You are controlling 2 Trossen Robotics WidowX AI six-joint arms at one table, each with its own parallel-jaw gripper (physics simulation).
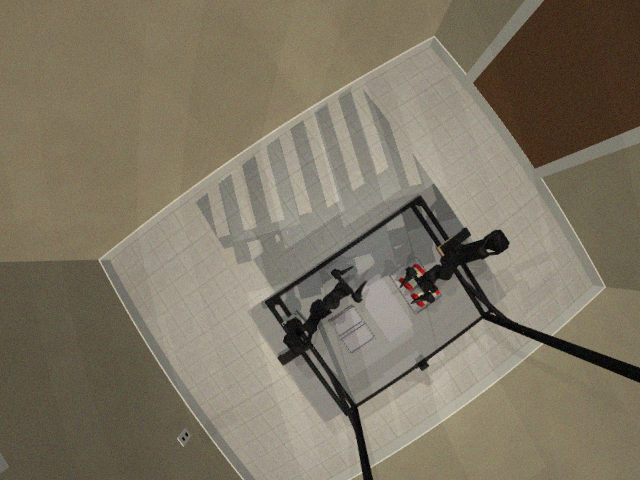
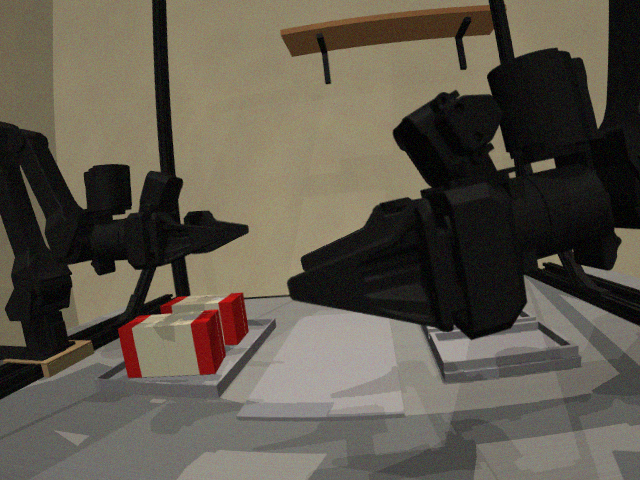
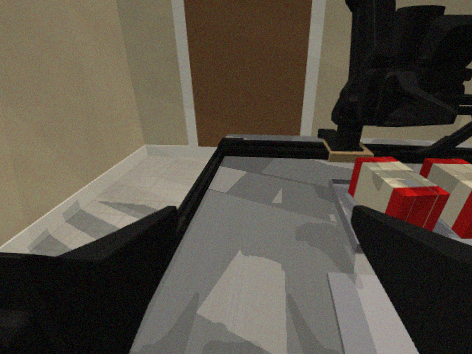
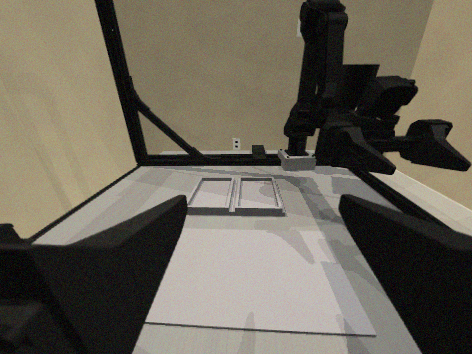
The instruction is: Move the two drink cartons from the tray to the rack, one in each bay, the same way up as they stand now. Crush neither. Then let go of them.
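Places are measured from the left arm's base along level axes (x ahead, y left, z up), in centimetres.
Where they show: left gripper, fingertip midpoint: [image 1: 360, 273] [image 2: 296, 274] [image 3: 264, 214] [image 4: 431, 169]; right gripper, fingertip midpoint: [image 1: 405, 295] [image 2: 237, 231] [image 4: 262, 201]; left arm's base at its link origin: [image 1: 294, 325] [image 4: 296, 153]; right arm's base at its link origin: [image 1: 449, 250] [image 2: 48, 349] [image 3: 346, 146].
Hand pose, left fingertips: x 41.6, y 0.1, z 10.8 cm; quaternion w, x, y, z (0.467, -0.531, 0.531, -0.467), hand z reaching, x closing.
Things, the pixels of their top centre, and the offset from my left fingertips. Level surfaces: height alone.
- tray at its top centre: [image 2: 197, 345] [image 3: 424, 208] [image 1: 416, 285] dz -13.6, dx +18.9, dy -26.7 cm
- front carton at its top centre: [image 2: 169, 319] [image 3: 396, 173] [image 1: 414, 277] dz -7.8, dx +19.8, dy -21.0 cm
- rear carton at its top centre: [image 2: 202, 299] [image 1: 427, 294] dz -7.8, dx +19.1, dy -32.0 cm
- grey rack at its top centre: [image 2: 484, 324] [image 4: 234, 189] [image 1: 352, 331] dz -13.2, dx -21.8, dy -22.0 cm
- flat pale mat at its surface level: dz -14.8 cm
Two red-and-cream drink cartons lie side by side on the tray [image 1: 417, 311] [image 2: 160, 387] [image 3: 345, 215]. The front carton [image 1: 405, 284] [image 2: 165, 351] [image 3: 370, 187] and the rear carton [image 1: 420, 303] [image 2: 235, 317] [image 3: 450, 186] have a gap between them. The grey rack [image 1: 352, 329] [image 2: 511, 362] [image 4: 212, 211] has two empty bays. My left gripper [image 1: 359, 274] [image 2: 296, 273] [image 3: 264, 214] [image 4: 431, 169] is open and empty, above the table and away from the cartons. My right gripper [image 1: 407, 295] [image 2: 240, 229] [image 4: 262, 201] is open and empty, level above the cartons, touching neither.
A flat pale mat [image 1: 390, 315] [image 2: 330, 361] [image 3: 360, 305] [image 4: 250, 280] lies between tray and rack. Black frame rails edge the table, with upright posts [image 2: 162, 103] [image 4: 120, 90]. A wooden shelf [image 2: 387, 29] is on the wall.
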